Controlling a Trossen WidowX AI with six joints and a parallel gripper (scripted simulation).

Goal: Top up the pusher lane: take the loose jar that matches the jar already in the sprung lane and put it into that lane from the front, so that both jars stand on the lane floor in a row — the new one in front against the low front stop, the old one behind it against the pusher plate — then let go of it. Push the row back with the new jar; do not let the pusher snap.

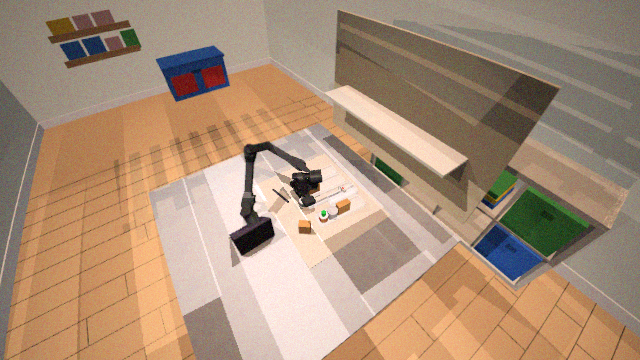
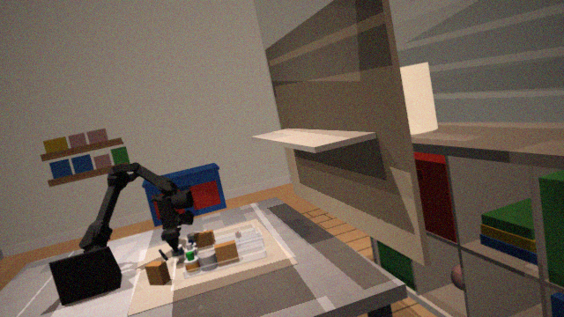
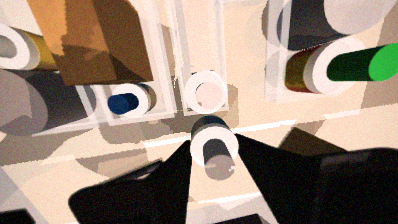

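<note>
Right now the beige mat is 100 mm ahead of my gripper tip, 60 mm below it and 10 mm to the left of it. Round my gripper tip: clear rack (200 mm ahead, 40 mm below, 20 mm to the right); then thin black stick (140 mm to the left, 80 mm behind, 50 mm below); then white shelf (550 mm ahead, 310 mm above, 60 mm to the left).
</note>
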